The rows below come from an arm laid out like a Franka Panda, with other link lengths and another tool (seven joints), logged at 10 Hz.
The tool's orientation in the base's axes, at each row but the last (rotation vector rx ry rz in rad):
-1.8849, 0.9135, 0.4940
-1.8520, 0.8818, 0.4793
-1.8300, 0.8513, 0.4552
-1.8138, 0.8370, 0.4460
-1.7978, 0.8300, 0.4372
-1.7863, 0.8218, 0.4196
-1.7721, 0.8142, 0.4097
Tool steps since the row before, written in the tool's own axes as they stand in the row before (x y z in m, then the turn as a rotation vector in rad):
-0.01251, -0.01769, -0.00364, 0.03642, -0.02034, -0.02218
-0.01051, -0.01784, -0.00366, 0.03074, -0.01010, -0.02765
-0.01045, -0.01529, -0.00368, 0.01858, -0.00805, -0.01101
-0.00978, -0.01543, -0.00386, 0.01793, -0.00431, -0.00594
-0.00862, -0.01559, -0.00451, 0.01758, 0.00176, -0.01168
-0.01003, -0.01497, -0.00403, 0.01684, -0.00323, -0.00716
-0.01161, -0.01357, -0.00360, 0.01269, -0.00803, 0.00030
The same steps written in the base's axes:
0.00543, 0.00637, 0.02032, 0.03794, -0.02808, -0.00208
0.00629, 0.00488, 0.01946, 0.02619, -0.03347, -0.00222
0.00382, 0.00373, 0.01811, 0.01767, -0.01460, -0.00241
0.00411, 0.00304, 0.01796, 0.01494, -0.01053, -0.00642
0.00479, 0.00179, 0.01765, 0.00982, -0.01692, -0.00810
0.00313, 0.00238, 0.01804, 0.01331, -0.01156, -0.00587
0.00089, 0.00279, 0.01798, 0.01460, -0.00244, -0.00254

